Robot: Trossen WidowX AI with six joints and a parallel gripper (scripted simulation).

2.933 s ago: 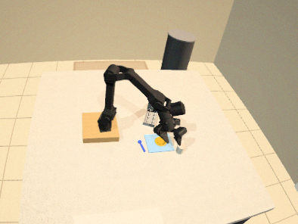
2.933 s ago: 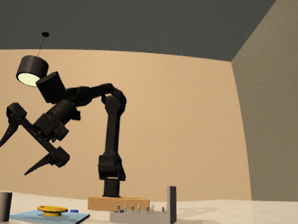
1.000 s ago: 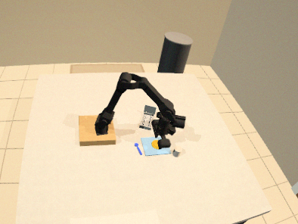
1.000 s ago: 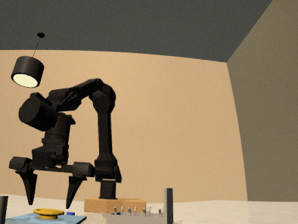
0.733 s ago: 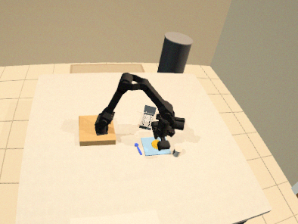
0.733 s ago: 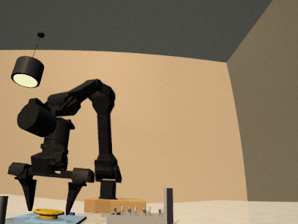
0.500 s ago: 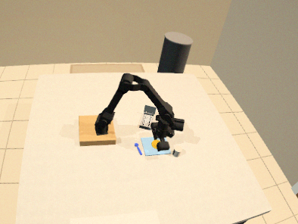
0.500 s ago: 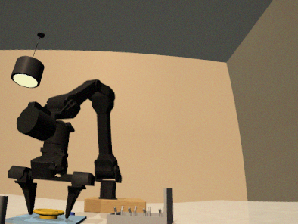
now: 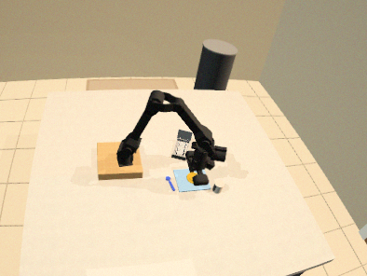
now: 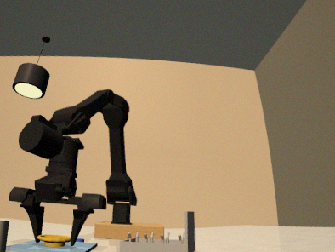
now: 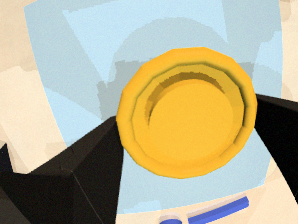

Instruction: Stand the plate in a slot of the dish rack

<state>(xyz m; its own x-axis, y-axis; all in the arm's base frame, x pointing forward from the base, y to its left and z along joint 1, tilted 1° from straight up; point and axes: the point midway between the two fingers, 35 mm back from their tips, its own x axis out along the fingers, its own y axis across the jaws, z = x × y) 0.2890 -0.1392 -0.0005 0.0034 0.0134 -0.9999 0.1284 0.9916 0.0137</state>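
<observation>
My gripper tip is 1 cm to the right of the light blue mat. The rest, counted from my gripper tip: blue spoon 11 cm behind, 1 cm to the left; grey dish rack 1 cm ahead, 20 cm to the left, 2 cm above; yellow plate 1 cm above.
</observation>
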